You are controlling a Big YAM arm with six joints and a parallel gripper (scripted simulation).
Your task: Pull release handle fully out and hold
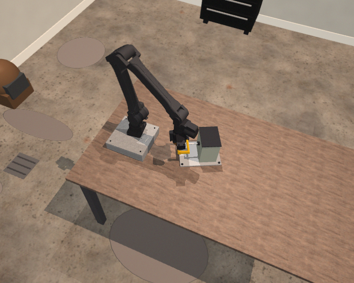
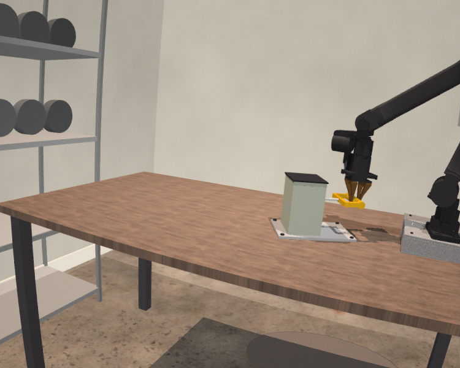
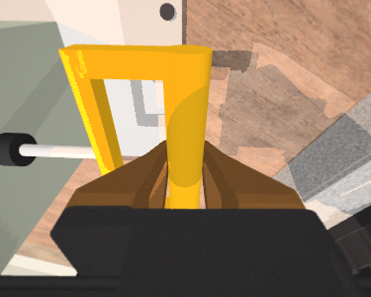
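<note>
The release handle is 50 mm ahead of my hand and 20 mm to the left of it. The rest, counted from my hand: white baseplate: 120 mm ahead, 40 mm to the left, 100 mm below.
</note>
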